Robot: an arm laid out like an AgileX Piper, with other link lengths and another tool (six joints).
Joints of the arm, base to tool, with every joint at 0 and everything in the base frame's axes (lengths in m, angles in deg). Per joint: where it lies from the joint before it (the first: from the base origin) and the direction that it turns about. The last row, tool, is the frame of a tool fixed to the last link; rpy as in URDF.
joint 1: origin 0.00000 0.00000 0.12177 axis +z
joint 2: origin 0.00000 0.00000 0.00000 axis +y
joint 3: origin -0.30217 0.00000 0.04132 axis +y
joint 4: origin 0.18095 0.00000 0.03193 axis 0.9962 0 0.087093
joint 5: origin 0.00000 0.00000 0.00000 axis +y
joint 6: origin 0.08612 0.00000 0.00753 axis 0.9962 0 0.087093
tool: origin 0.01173 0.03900 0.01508 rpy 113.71 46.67 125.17
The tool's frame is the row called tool.
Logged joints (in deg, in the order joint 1, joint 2, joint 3, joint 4, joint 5, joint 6), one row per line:
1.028, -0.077, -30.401, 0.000, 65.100, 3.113
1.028, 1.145, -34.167, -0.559, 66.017, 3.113
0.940, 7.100, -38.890, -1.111, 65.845, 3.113
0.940, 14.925, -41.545, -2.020, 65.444, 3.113
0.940, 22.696, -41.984, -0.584, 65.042, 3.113
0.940, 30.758, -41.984, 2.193, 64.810, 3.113
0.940, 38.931, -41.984, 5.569, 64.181, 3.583
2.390, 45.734, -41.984, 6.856, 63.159, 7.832
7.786, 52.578, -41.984, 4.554, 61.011, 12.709
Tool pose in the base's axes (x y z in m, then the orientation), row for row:
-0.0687, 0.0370, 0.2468, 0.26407, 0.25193, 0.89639, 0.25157
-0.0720, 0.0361, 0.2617, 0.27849, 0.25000, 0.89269, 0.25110
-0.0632, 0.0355, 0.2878, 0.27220, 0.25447, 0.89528, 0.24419
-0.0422, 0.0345, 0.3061, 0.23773, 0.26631, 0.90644, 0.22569
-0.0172, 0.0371, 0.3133, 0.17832, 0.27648, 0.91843, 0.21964
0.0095, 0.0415, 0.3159, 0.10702, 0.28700, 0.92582, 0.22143
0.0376, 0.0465, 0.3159, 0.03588, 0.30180, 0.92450, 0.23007
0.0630, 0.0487, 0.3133, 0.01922, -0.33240, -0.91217, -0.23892
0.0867, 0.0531, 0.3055, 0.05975, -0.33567, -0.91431, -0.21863
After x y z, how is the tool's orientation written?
As a quaternion, w x y z.
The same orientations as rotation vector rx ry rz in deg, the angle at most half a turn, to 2 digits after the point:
39.02, 138.83, 38.96
38.44, 137.24, 38.60
39.25, 138.08, 37.66
41.81, 142.31, 35.43
44.80, 148.84, 35.59
48.41, 156.17, 37.35
53.12, 162.71, 40.49
-59.11, -162.21, -42.49
-58.22, -158.59, -37.92

